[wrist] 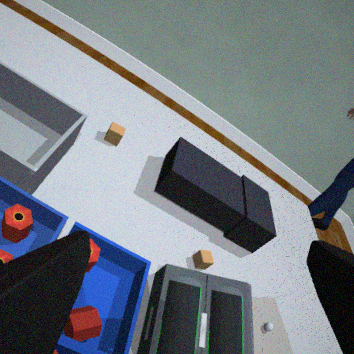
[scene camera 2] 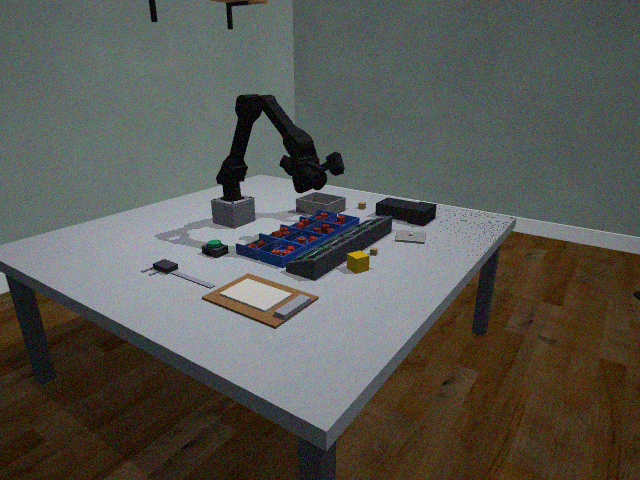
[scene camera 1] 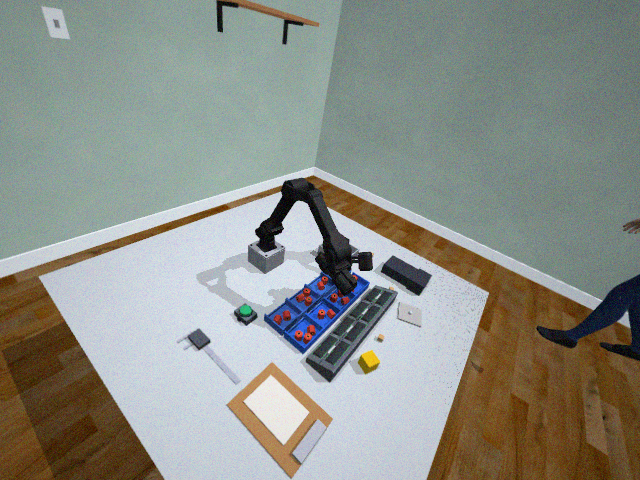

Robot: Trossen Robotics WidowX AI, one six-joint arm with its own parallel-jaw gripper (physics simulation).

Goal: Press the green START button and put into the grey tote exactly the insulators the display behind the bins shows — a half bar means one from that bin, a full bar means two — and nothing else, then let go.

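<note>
My gripper (scene camera 1: 356, 272) (scene camera 2: 323, 173) (wrist: 201, 248) is open and empty, above the far end of the blue bins (scene camera 1: 303, 347) (scene camera 2: 263, 256) (wrist: 135, 267). Red insulators (scene camera 1: 311, 329) (wrist: 17, 222) lie in the bins, some upright, some on their sides. In the wrist view the left finger partly covers the far front bin and one insulator. The display (scene camera 1: 330, 373) (scene camera 2: 336, 255) (wrist: 204, 277) has dark, green-outlined panels and a white strip; I cannot read bar lengths. The grey tote (scene camera 2: 330, 205) (wrist: 40, 95) shows partly in the wrist view, no insulator on its visible floor. The green button (scene camera 1: 245, 310) (scene camera 2: 214, 243) stands on its dark base.
A black box (scene camera 1: 405, 273) (scene camera 2: 405, 210) (wrist: 210, 185) stands beyond the display. Small wooden cubes (wrist: 115, 134) (scene camera 2: 373, 251), a yellow cube (scene camera 1: 369, 361) (scene camera 2: 357, 261), a pale plate (scene camera 1: 409, 316), a clipboard (scene camera 1: 242, 404) (scene camera 2: 211, 298) and a caliper (scene camera 1: 199, 338) (scene camera 2: 165, 266) lie around.
</note>
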